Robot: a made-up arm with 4 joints. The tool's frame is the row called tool.
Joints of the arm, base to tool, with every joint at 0 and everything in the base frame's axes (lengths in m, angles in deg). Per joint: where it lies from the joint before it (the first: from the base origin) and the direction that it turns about. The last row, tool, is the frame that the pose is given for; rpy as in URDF.
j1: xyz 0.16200 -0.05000 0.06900 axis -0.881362 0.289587 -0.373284
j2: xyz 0.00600 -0.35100 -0.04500 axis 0 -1 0
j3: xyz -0.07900 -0.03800 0.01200 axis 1 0 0
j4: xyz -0.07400 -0.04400 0.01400 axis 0 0 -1
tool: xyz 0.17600 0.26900 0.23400 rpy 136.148 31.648 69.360
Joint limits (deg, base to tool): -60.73..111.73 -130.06..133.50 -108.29..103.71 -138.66..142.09
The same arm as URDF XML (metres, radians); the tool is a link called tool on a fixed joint. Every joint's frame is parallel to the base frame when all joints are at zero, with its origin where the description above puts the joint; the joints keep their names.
<robot name="arm">
<link name="base_link"/>
<link name="link1"/>
<link name="link2"/>
<link name="link3"/>
<link name="link4"/>
<link name="tool"/>
<joint name="j1" type="revolute"><parent link="base_link"/><child link="link1"/><origin xyz="0.1620 -0.0500 0.0690"/><axis xyz="-0.881362 0.289587 -0.373284"/><limit lower="-1.0599" upper="1.9501"/></joint>
<joint name="j2" type="revolute"><parent link="link1"/><child link="link2"/><origin xyz="0.0060 -0.3510 -0.0450"/><axis xyz="0 -1 0"/><limit lower="-2.2700" upper="2.3300"/></joint>
<joint name="j3" type="revolute"><parent link="link2"/><child link="link3"/><origin xyz="-0.0790 -0.0380 0.0120"/><axis xyz="1 0 0"/><limit lower="-1.8900" upper="1.8101"/></joint>
<joint name="j4" type="revolute"><parent link="link3"/><child link="link4"/><origin xyz="-0.0740 -0.0440 0.0140"/><axis xyz="0 0 -1"/><limit lower="-2.4201" upper="2.4799"/></joint>
<joint name="tool_joint" type="fixed"><parent link="link4"/><child link="tool"/><origin xyz="0.1760 0.2690 0.2340" rpy="2.3762 0.5524 1.2106"/></joint>
</robot>

